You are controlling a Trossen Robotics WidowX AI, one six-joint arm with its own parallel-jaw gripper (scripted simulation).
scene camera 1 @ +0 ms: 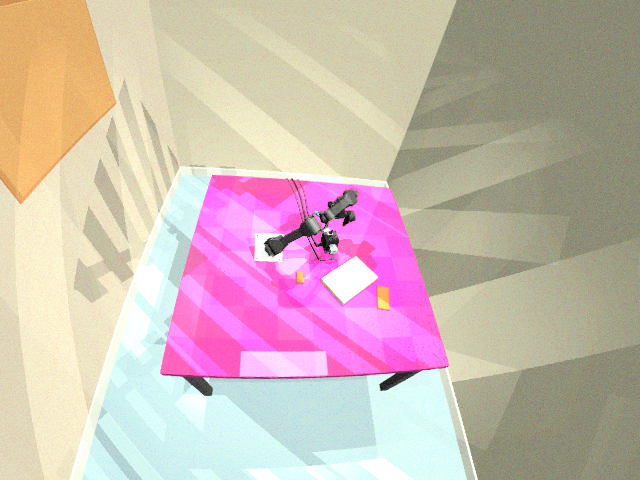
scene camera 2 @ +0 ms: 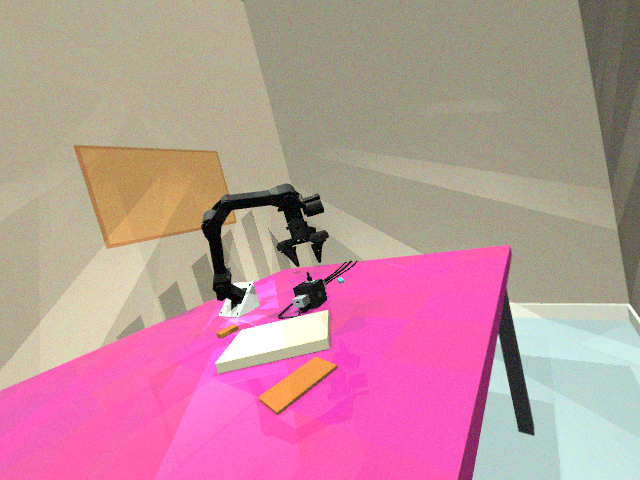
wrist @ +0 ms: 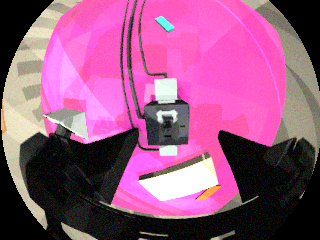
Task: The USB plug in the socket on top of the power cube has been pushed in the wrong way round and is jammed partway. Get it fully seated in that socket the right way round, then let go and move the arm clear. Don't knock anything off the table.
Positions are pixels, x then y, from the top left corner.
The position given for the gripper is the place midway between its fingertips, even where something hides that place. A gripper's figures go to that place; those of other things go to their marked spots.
Scene:
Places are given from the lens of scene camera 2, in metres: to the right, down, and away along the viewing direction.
gripper (scene camera 2: pixel 308 264): -0.04, 0.09, 0.90
black power cube (scene camera 2: pixel 316 290): -0.01, 0.17, 0.86

